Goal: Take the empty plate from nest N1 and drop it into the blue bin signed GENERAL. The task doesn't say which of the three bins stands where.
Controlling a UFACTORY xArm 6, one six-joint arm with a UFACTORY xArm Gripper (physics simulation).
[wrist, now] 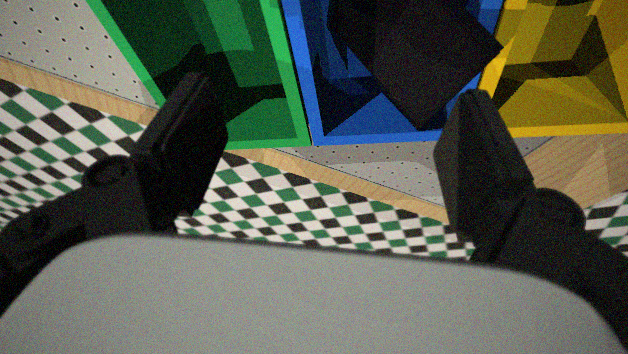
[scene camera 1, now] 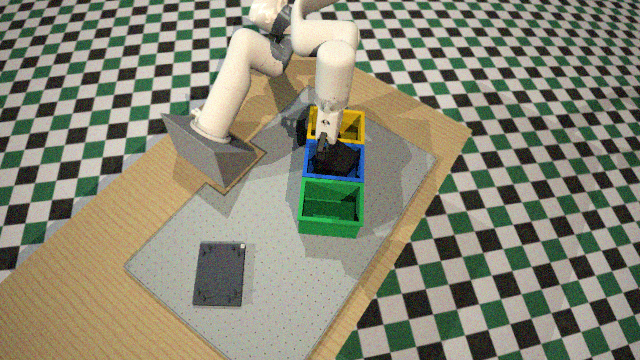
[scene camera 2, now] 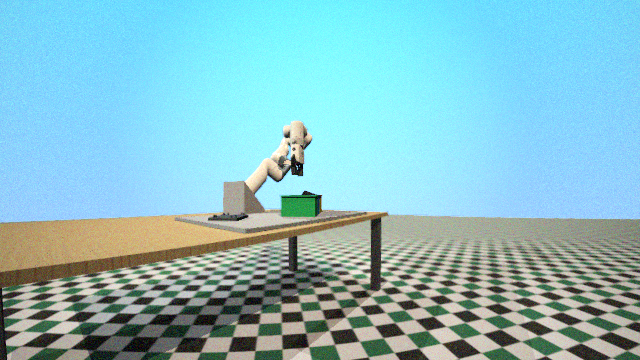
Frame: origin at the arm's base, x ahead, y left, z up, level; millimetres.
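Seen in the pictures: gripper, fingertip midpoint: (wrist: 331, 114) (scene camera 1: 326, 144) (scene camera 2: 297, 175); arm's base, origin of the base link: (scene camera 1: 210, 132) (scene camera 2: 243, 195).
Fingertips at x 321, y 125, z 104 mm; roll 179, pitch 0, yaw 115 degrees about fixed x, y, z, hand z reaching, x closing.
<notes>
Pixels of each thing's top centre, then the offset from my fingertips to it. "spot": a spot on its surface instead. Level surfaces: height alone.
- blue bin, middle of its top: (wrist: 386, 51) (scene camera 1: 334, 159) (scene camera 2: 304, 195) dx +10, dy +40, dz -103 mm
- flat dark nest, middle of its top: (scene camera 1: 218, 272) (scene camera 2: 229, 213) dx -26, dy -385, dz -181 mm
- yellow bin, surface spot: (wrist: 560, 131) (scene camera 1: 363, 125) spot: dx -3, dy +201, dz -104 mm
- grey perforated mat, its level: dz -203 mm
The black plate (scene camera 1: 341, 159) (scene camera 2: 308, 193) (wrist: 425, 60) lies tilted in the blue bin (scene camera 1: 332, 179) (wrist: 302, 75), the middle one of three. One end sticks up above the bin rims in the scene camera 2 view. Its lower part is in deep shadow. My gripper (scene camera 1: 323, 148) (scene camera 2: 298, 173) (wrist: 331, 114) is open and empty, above the bins and apart from the plate. The flat dark nest (scene camera 1: 220, 274) (scene camera 2: 227, 217) on the mat bears no plate. No sign with a readable word shows.
The green bin (scene camera 1: 330, 228) (scene camera 2: 299, 206) (wrist: 304, 125) stands against one side of the blue bin, the yellow bin (scene camera 1: 362, 127) (wrist: 560, 131) on the other. A dark object (scene camera 1: 301, 131) stands beside the yellow bin. The grey perforated mat (scene camera 1: 280, 310) lies under the bins and nest.
</notes>
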